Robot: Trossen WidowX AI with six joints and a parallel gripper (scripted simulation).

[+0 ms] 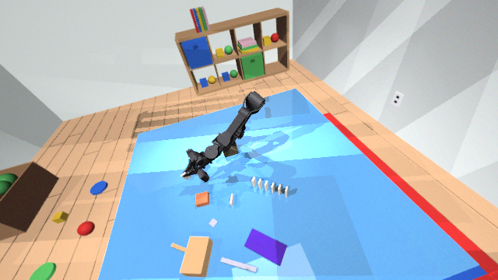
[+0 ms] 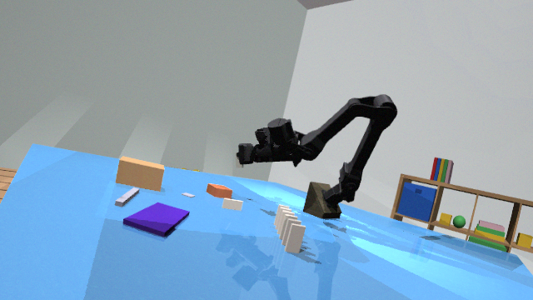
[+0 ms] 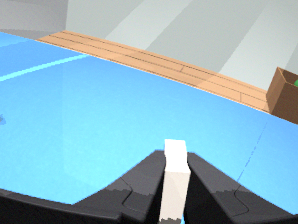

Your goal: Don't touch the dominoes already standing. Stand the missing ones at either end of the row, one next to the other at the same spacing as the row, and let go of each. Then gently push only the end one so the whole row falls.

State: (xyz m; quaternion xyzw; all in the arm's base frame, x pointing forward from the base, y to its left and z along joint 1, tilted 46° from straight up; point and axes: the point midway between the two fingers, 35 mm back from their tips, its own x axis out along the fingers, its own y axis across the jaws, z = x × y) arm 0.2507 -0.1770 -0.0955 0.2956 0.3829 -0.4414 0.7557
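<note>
Now: gripper tip 120 mm above the orange block, 70 mm short of it and 60 mm to the right of it. Also, from my gripper tip: tan box (320 mm ahead, 110 mm below, 60 mm to the left); then grey bar (370 mm ahead, 210 mm to the left, 130 mm below); then small grey tile (190 mm ahead, 130 mm below, 110 mm to the left).
</note>
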